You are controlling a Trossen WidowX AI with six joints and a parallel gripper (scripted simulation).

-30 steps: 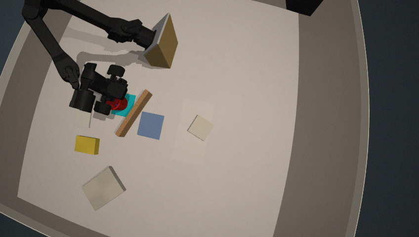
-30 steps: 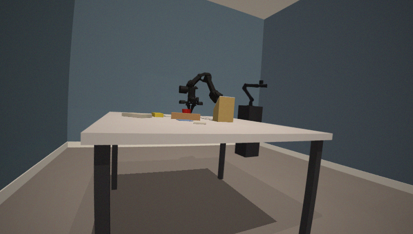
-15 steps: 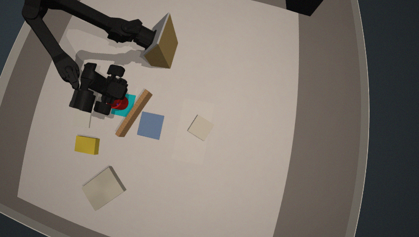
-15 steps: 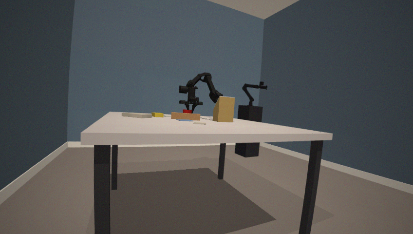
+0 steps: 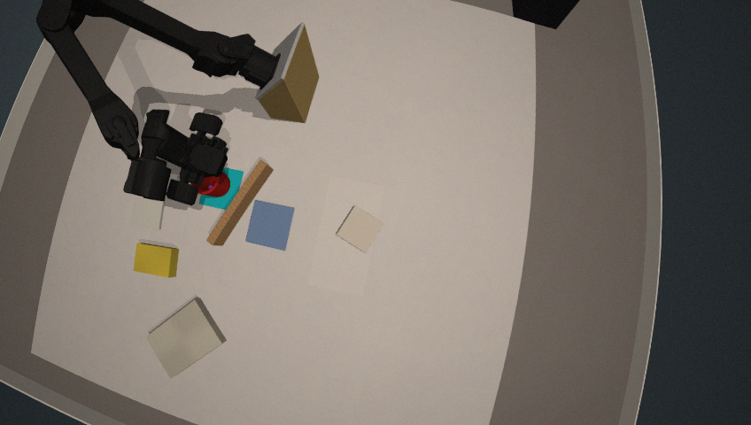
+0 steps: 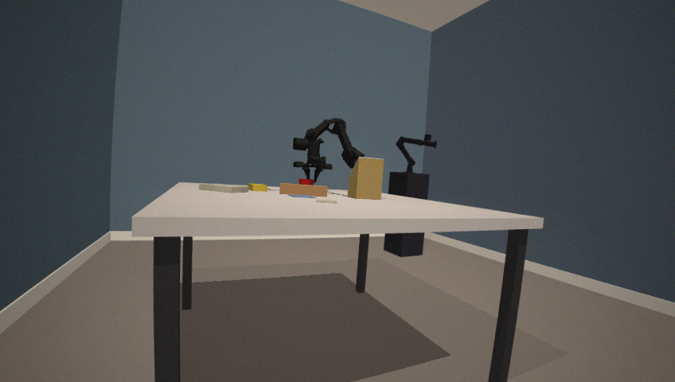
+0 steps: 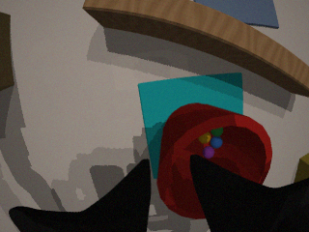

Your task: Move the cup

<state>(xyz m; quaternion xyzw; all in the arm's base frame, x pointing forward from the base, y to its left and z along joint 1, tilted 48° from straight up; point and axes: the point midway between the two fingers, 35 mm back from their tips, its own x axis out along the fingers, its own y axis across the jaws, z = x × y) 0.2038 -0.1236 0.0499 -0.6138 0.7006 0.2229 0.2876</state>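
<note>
The red cup is 30 mm ahead of my gripper tip, 10 mm to the right of it and 20 mm below it. Also, from my gripper tip: teal pad (30 mm ahead, 60 mm below); then purple marble (40 mm ahead, 20 mm to the right, 40 mm below); then brown block (70 mm ahead, 70 mm to the left, 40 mm below).
</note>
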